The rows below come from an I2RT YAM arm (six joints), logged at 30 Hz.
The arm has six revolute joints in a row. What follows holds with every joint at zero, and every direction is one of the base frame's. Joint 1 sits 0.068 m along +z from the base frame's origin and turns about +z. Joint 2 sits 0.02 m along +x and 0.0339 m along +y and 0.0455 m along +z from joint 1 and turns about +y. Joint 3 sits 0.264 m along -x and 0.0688 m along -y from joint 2 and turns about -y. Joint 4 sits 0.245 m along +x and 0.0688 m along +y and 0.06 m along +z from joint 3 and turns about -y. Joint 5 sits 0.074 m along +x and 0.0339 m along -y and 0.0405 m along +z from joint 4 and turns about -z. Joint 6 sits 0.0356 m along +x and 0.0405 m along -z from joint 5 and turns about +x. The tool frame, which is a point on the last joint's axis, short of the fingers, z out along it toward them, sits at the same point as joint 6; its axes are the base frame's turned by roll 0, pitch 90 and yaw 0 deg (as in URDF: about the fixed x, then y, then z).
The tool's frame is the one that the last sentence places.
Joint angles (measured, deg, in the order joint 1, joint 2, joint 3, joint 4, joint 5, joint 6), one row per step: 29.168, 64.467, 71.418, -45.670, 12.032, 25.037; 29.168, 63.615, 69.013, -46.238, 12.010, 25.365; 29.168, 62.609, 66.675, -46.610, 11.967, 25.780; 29.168, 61.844, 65.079, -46.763, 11.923, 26.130; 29.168, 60.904, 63.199, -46.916, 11.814, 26.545; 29.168, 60.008, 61.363, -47.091, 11.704, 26.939; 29.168, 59.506, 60.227, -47.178, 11.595, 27.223; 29.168, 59.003, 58.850, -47.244, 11.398, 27.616; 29.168, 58.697, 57.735, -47.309, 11.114, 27.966; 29.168, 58.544, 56.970, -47.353, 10.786, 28.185
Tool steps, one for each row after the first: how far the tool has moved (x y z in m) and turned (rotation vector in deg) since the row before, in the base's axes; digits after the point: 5 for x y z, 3 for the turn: -0.00330, -0.00183, -0.01124, -0.773, 1.919, -0.188; -0.00387, -0.00213, -0.01008, -0.499, 1.574, -0.238; -0.00289, -0.00158, -0.00650, -0.199, 0.933, -0.202; -0.00358, -0.00192, -0.00754, -0.170, 1.059, -0.204; -0.00350, -0.00188, -0.00752, -0.199, 1.074, -0.196; -0.00201, -0.00104, -0.00482, -0.086, 0.712, -0.125; -0.00211, -0.00104, -0.00616, -0.065, 0.951, -0.147; -0.00148, -0.00063, -0.00534, -0.008, 0.918, -0.064; -0.00091, -0.00028, -0.00385, 0.040, 0.726, 0.056
